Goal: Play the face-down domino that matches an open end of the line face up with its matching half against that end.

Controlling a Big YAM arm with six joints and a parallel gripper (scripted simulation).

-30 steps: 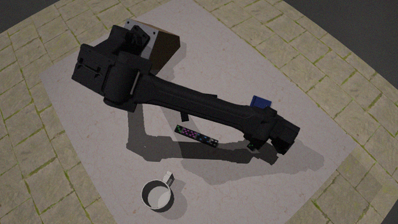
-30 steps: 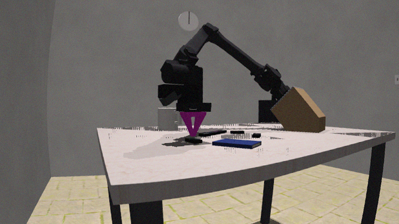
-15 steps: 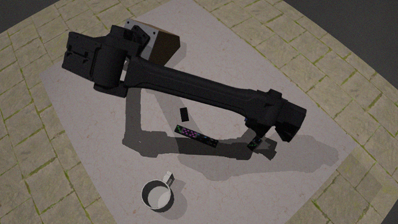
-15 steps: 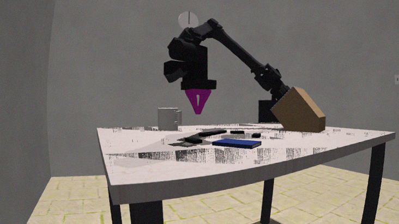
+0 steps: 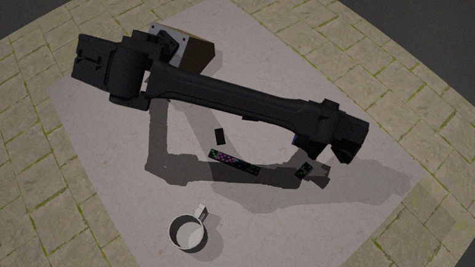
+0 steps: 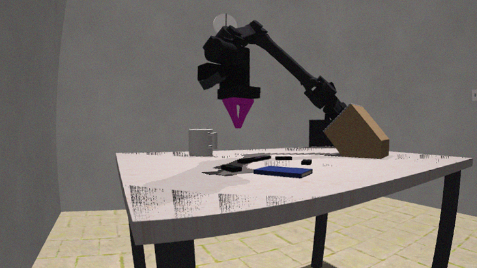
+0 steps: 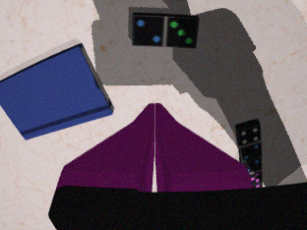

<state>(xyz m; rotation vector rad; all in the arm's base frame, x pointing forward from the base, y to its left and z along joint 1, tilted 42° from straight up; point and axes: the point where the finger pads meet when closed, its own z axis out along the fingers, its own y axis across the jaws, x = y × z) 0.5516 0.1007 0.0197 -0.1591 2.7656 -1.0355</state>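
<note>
Now: hand 1 cm short of the domino, 1 cm to the left of it and 11 cm above it. From my hand the other things lie so: blue book (6 cm behind, 11 cm to the left, 11 cm below); then mug (9 cm behind, 38 cm to the right, 7 cm below).
</note>
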